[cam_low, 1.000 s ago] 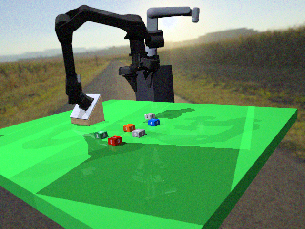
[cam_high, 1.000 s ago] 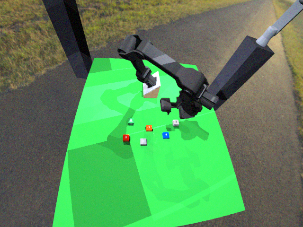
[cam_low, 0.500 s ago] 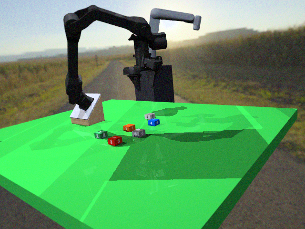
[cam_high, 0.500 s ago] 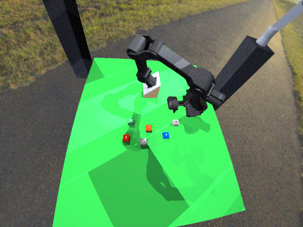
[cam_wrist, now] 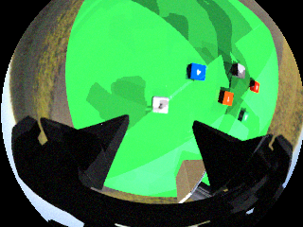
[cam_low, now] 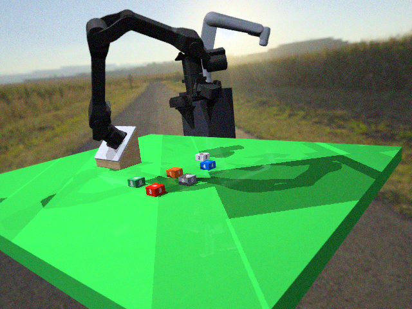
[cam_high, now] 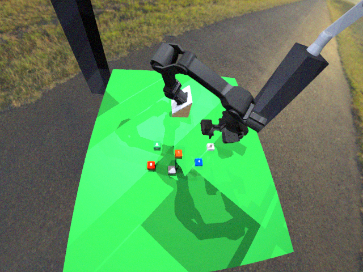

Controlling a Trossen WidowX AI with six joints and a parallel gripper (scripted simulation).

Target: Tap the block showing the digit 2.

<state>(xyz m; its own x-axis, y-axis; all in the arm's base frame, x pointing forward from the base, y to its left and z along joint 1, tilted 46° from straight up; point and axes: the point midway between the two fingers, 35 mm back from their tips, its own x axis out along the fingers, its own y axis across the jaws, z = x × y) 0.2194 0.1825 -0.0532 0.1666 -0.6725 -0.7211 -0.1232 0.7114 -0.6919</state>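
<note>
Right now the white block is 10 mm behind my gripper tip and 100 mm below it. Also, from my gripper tip: orange 1 block 50 mm ahead, 160 mm to the right, 100 mm below; grey block 130 mm ahead, 180 mm to the right, 100 mm below; blue 4 block 80 mm ahead, 60 mm to the right, 100 mm below.
</note>
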